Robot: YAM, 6 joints.
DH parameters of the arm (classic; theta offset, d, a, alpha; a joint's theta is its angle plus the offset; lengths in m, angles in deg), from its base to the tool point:
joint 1: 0 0.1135 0.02 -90
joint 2: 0 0 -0.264 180
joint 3: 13.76 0 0.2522 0
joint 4: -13.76 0 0.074 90
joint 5: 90 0 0 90
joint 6: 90 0.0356 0 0
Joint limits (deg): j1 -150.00..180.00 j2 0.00..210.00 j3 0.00..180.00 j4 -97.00..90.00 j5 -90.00..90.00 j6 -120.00..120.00
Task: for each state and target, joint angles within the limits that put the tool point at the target. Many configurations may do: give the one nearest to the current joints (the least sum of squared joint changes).
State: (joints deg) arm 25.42 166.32 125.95 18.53 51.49 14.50
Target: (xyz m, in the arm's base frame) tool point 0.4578 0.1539 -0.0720
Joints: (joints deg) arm 22.10 160.76 96.11 9.61 56.34 14.50
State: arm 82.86 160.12 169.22 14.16 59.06 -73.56
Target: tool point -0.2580 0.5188 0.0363
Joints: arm 119.71 164.84 129.39 -1.94 68.15 -73.56
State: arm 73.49 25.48 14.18 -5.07 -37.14 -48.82
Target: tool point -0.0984 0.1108 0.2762
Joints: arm 121.96 32.44 26.13 -0.40 -44.24 -48.82
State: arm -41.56 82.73 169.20 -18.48 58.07 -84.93
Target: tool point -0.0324 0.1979 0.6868
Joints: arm -87.25 70.20 173.40 -4.40 39.94 -84.93
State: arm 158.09 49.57 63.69 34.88 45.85 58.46
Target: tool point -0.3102 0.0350 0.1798
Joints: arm 177.92 90.23 38.73 25.98 41.73 58.46
